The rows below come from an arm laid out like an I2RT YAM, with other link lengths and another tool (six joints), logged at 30 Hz.
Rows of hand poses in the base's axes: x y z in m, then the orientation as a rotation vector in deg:
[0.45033, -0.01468, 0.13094, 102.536, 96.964, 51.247]
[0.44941, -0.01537, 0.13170, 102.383, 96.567, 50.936]
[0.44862, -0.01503, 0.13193, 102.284, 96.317, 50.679]
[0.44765, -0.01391, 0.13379, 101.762, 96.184, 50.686]
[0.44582, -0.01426, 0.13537, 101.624, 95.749, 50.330]
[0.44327, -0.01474, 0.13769, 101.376, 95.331, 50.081]
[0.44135, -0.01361, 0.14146, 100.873, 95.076, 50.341]
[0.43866, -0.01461, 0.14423, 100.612, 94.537, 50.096]
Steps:
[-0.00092, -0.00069, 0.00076, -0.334, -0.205, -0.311]
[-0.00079, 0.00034, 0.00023, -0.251, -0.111, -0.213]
[-0.00097, 0.00112, 0.00186, -0.309, -0.385, 0.057]
[-0.00183, -0.00035, 0.00158, -0.358, -0.203, -0.355]
[-0.00255, -0.00048, 0.00232, -0.350, -0.292, -0.283]
[-0.00192, 0.00113, 0.00377, -0.150, -0.518, 0.048]
[-0.00269, -0.00100, 0.00277, -0.366, -0.367, -0.360]

